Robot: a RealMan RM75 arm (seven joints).
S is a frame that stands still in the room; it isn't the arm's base.
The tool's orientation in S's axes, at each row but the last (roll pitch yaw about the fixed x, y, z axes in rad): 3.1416 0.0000 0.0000; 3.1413 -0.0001 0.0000; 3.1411 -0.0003 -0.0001; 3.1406 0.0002 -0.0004; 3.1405 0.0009 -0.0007; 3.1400 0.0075 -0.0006; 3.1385 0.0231 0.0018; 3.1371 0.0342 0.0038; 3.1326 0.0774 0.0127; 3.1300 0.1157 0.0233; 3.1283 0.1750 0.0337; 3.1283 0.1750 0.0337; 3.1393 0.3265 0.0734
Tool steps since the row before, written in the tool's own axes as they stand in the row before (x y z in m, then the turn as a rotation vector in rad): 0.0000 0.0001 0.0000 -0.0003 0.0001 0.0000; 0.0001 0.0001 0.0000 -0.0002 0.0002 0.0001; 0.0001 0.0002 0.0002 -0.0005 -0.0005 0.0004; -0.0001 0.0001 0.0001 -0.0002 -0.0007 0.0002; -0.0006 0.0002 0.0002 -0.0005 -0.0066 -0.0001; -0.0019 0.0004 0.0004 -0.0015 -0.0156 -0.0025; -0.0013 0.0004 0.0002 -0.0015 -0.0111 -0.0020; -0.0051 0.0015 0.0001 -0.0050 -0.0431 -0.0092; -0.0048 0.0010 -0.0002 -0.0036 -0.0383 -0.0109; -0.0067 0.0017 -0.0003 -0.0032 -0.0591 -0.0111; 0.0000 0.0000 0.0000 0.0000 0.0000 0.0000; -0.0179 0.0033 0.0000 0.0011 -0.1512 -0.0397; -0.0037 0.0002 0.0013 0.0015 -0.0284 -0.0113
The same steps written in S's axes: 0.0000 -0.0001 0.0000 -0.0003 -0.0001 0.0000; 0.0001 -0.0001 0.0000 -0.0002 -0.0002 -0.0001; 0.0001 -0.0002 -0.0002 -0.0005 0.0005 -0.0004; -0.0001 -0.0001 -0.0001 -0.0002 0.0007 -0.0002; -0.0006 -0.0002 -0.0002 -0.0005 0.0066 0.0001; -0.0019 -0.0004 -0.0004 -0.0015 0.0156 0.0025; -0.0013 -0.0004 -0.0002 -0.0015 0.0111 0.0020; -0.0051 -0.0015 0.0001 -0.0049 0.0431 0.0092; -0.0048 -0.0011 0.0006 -0.0033 0.0384 0.0108; -0.0066 -0.0019 0.0011 -0.0034 0.0592 0.0107; 0.0000 0.0000 0.0000 0.0000 0.0000 0.0000; -0.0175 -0.0039 0.0032 0.0025 0.1519 0.0369; -0.0039 -0.0005 0.0000 0.0029 0.0287 0.0102
